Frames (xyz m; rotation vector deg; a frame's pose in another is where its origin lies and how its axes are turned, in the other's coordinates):
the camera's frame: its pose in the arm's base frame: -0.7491 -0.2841 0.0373 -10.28 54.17 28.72
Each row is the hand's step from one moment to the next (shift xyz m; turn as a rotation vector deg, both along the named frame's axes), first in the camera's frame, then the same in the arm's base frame.
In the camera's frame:
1: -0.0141 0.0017 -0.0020 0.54 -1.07 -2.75
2: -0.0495 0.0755 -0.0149 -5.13 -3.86 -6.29
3: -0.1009 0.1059 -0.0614 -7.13 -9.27 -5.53
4: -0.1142 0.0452 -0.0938 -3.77 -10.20 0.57
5: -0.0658 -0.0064 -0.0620 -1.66 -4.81 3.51
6: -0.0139 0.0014 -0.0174 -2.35 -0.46 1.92
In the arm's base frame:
1: -0.0091 -0.0039 0.0104 -1.23 -1.75 -2.11
2: -0.0713 0.0440 0.0367 -5.19 -7.34 0.25
3: -0.1448 0.0367 0.0534 -2.97 -12.44 1.94
4: -0.1454 -0.0323 0.0413 3.55 -9.94 2.69
5: -0.0738 -0.0498 0.0169 4.10 -3.48 3.06
6: -0.0201 -0.0097 0.0013 0.49 -0.49 2.99

